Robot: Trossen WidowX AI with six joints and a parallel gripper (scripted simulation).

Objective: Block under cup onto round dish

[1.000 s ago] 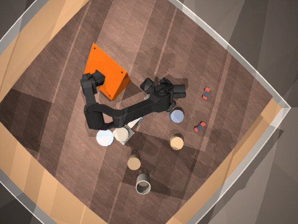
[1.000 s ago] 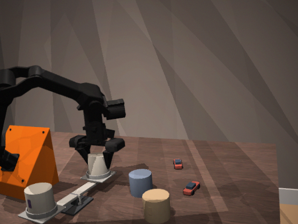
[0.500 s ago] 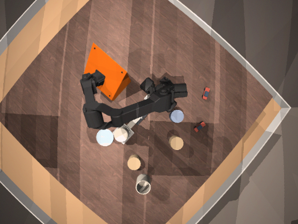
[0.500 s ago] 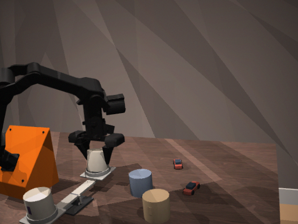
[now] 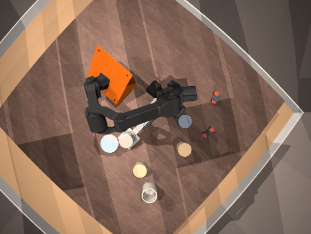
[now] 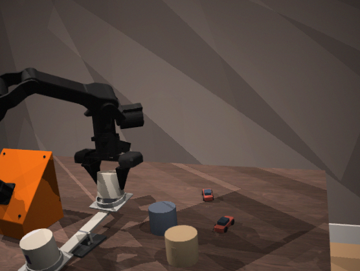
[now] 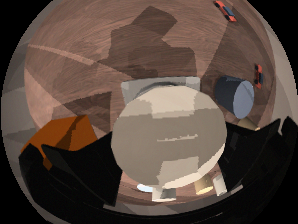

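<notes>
Right now the grey block is 1 cm to the right of my gripper tip and 2 cm below it. The rest, counted from my gripper tip: blue cylinder: 15 cm ahead, 1 cm to the left, 7 cm below; then round dish: 10 cm behind, 35 cm to the right, 10 cm below.
</notes>
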